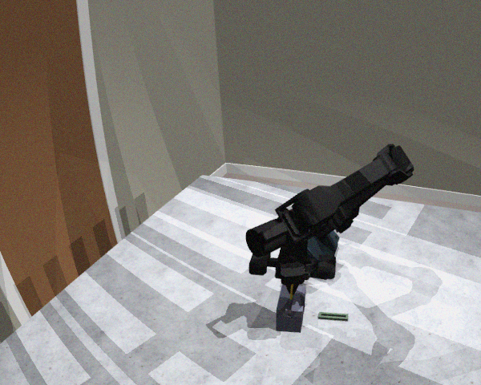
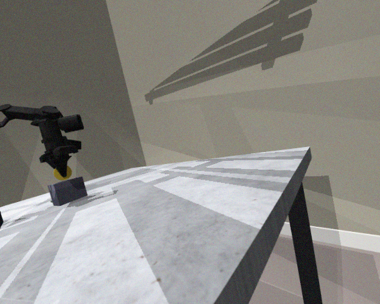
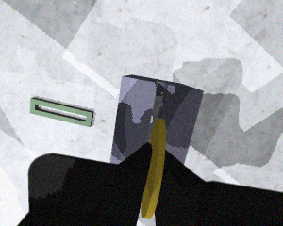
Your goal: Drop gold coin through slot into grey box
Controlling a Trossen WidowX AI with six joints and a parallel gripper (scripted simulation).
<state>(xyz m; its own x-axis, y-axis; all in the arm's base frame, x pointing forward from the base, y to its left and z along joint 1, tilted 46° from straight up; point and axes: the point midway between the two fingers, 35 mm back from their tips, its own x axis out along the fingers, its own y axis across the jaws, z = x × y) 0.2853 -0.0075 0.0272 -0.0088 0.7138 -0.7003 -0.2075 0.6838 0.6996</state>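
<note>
The gold coin is 2 cm above my gripper tip.
</note>
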